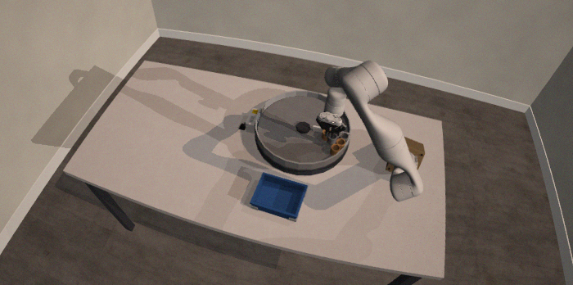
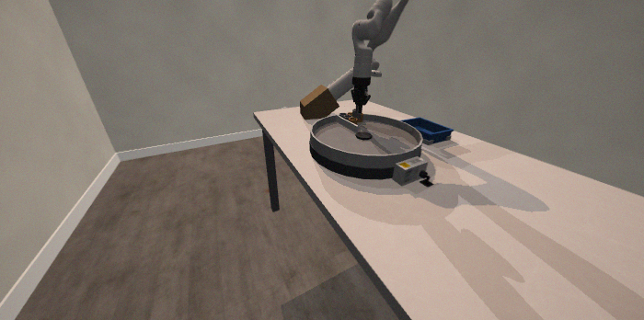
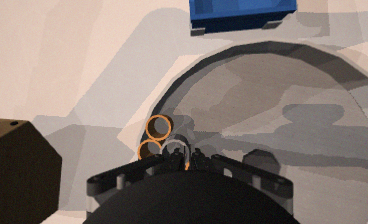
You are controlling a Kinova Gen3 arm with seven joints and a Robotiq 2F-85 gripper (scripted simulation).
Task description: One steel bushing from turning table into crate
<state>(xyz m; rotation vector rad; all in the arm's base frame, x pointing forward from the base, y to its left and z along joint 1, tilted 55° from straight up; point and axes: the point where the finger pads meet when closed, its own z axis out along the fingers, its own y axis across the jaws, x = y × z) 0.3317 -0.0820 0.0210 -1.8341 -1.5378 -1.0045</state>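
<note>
The blue crate lies 29 cm to the left of my hand, 12 cm ahead of it and 10 cm below it. Also, from my hand: turning table 12 cm ahead, 7 cm below, 5 cm to the right.
</note>
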